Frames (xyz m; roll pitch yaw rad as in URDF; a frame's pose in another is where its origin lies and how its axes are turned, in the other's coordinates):
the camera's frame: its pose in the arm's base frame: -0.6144 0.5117 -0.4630 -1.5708 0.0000 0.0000
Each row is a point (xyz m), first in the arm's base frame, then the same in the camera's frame.
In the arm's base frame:
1: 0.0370 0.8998 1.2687
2: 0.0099 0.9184 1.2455
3: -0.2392 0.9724 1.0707
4: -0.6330 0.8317 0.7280
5: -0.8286 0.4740 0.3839
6: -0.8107 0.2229 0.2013
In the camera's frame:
1: 0.6514 -1.7317 0.3881
2: 0.6243 -1.7085 0.4067
3: 0.3752 -1.5337 0.4607
4: -0.0186 -1.1910 0.3200
5: -0.2142 -0.8469 -0.0377
6: -0.1963 -0.6643 -0.2888

